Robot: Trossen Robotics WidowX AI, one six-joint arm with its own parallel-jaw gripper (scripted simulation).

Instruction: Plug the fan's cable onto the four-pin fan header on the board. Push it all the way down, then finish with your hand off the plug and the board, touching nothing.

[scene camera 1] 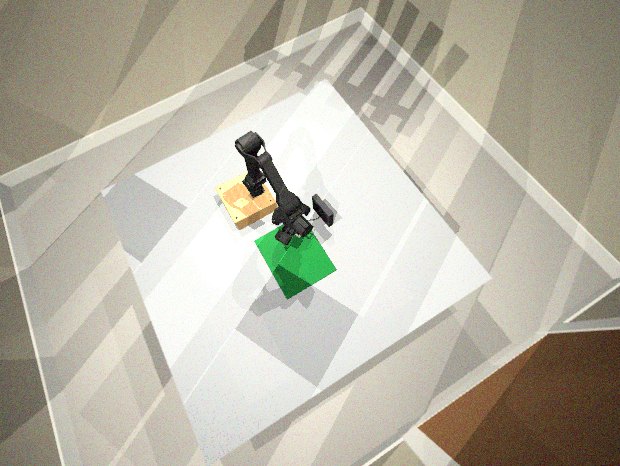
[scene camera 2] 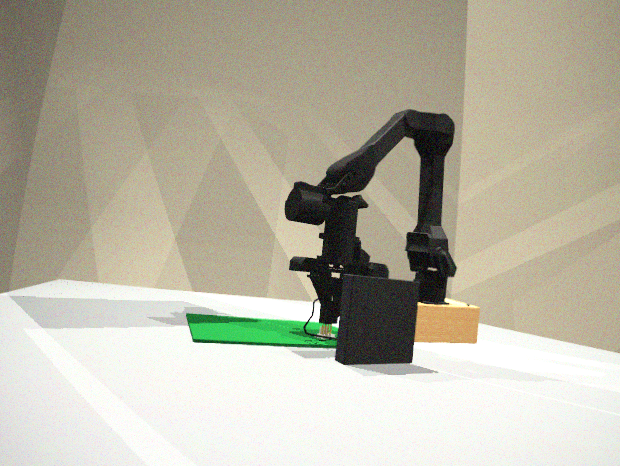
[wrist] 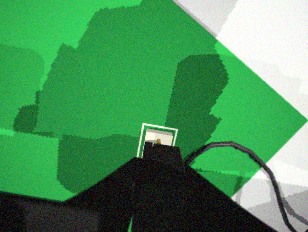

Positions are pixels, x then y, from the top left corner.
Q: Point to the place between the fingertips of my gripper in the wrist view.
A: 159,170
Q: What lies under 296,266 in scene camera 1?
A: A green board.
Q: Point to a square fan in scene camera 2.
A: At 378,316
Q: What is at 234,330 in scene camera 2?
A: A green board.
